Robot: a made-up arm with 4 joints.
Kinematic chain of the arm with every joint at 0, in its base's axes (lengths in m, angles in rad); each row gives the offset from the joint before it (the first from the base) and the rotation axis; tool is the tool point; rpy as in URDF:
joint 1: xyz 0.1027 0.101 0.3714 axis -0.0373 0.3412 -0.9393
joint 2: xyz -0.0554 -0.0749 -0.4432 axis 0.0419 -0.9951 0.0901
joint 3: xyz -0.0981 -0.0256 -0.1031 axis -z
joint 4: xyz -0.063 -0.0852 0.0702 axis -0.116 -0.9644 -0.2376
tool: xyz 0.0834 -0.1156 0.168 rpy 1.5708 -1.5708 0
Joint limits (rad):
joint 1: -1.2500..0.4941
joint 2: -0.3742..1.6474
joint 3: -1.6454..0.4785
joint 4: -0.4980..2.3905
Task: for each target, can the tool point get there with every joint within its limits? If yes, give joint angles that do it. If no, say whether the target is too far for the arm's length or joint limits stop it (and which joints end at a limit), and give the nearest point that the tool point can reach.
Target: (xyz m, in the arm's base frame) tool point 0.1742 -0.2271 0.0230
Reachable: yes | joints -0.4247 0.9527 -1.3898 1.0607
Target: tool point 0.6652 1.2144 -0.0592
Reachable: no: too far | nearest point 0.4739 0.3485 -0.3260 | short by 0.926 m
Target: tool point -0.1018 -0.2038 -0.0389
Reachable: yes | joints 0.0823 0.6930 0.2475 -0.2653
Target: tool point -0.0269 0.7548 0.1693
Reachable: no: joint limits stop it (at a limit: joint 1, joint 2, joint 3) | nearest point 0.2364 0.2580 0.0129 | short by 0.584 m
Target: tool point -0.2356 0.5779 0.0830
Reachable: no: joint limits stop it (at a limit: joint 1, joint 2, joint 3) | nearest point -0.3849 0.2585 0.0733 | short by 0.353 m
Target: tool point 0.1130 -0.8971 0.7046
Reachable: no: too far | nearest point 0.0902 -0.2741 0.0969 | short by 0.871 m
